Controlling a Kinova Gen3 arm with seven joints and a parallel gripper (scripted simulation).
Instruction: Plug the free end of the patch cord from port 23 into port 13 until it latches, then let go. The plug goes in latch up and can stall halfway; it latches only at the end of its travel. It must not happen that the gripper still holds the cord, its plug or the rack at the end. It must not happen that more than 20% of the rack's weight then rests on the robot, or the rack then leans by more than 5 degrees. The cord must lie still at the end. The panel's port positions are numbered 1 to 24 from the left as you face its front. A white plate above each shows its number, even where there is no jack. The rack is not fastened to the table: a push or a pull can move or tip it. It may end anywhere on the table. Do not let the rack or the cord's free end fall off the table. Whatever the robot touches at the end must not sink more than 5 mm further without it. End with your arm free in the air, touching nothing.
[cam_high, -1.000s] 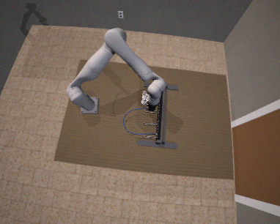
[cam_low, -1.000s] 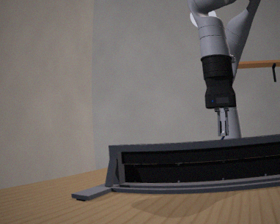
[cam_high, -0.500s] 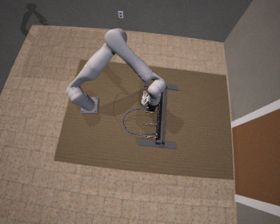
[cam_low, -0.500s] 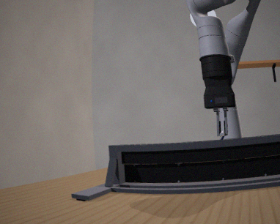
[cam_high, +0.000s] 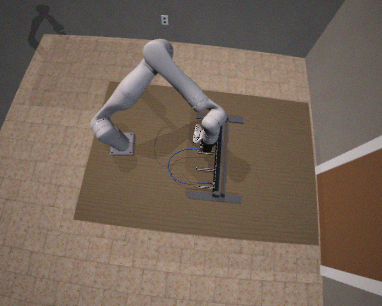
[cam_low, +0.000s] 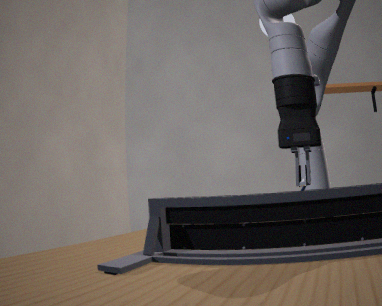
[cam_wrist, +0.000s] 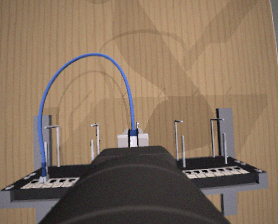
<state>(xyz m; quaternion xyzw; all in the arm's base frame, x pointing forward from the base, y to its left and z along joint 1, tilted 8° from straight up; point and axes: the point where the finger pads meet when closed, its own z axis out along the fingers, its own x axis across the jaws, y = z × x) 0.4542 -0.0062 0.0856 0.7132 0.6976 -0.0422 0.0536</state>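
Right now the free-end plug is 10 mm ahead of my hand and 10 mm below it.
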